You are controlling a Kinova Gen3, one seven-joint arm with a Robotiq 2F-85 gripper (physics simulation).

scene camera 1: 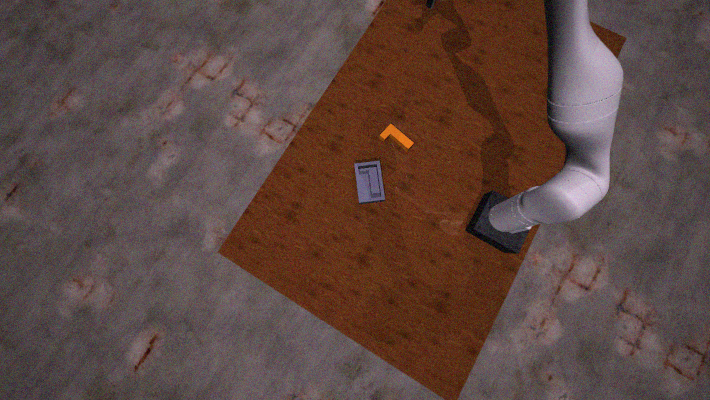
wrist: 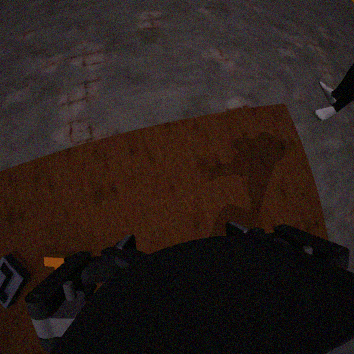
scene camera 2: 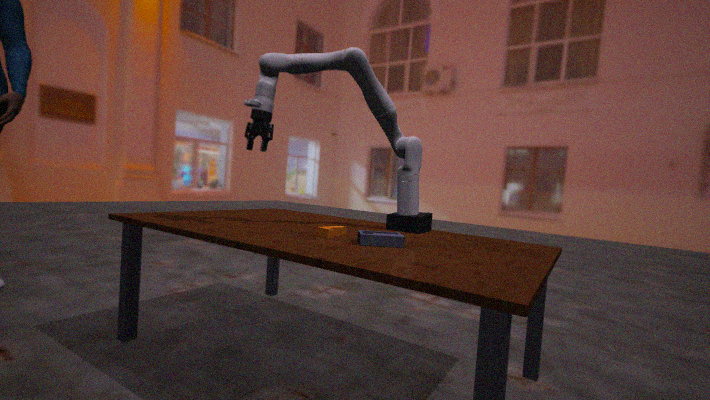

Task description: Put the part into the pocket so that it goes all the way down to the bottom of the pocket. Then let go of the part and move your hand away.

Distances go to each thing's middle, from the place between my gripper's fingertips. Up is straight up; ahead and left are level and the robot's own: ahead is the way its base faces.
Right now the grey-blue pocket block (scene camera 1: 370,189) is 50 cm to the left of my hand, 26 cm below it and 11 cm behind it.
